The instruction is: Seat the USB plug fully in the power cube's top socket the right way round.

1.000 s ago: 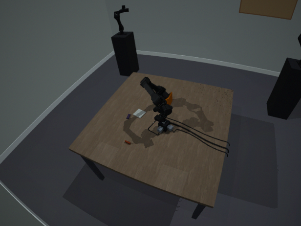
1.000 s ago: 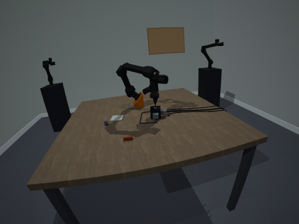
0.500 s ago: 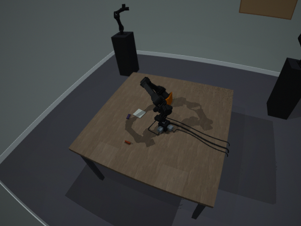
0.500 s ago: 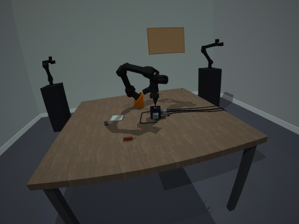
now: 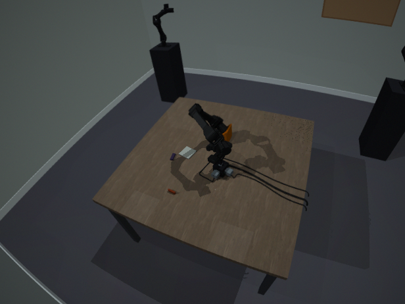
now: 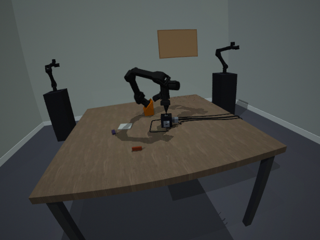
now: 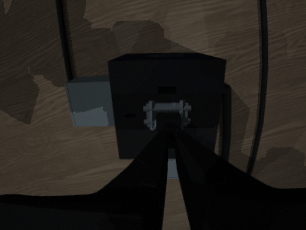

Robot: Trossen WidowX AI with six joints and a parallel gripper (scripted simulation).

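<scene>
Now: the USB plug 20 mm below my gripper tip. The rest, counted from my gripper tip: USB socket: 40 mm below; red piece: 260 mm ahead, 240 mm to the right, 90 mm below; white pad: 90 mm behind, 300 mm to the right, 100 mm below.
</scene>
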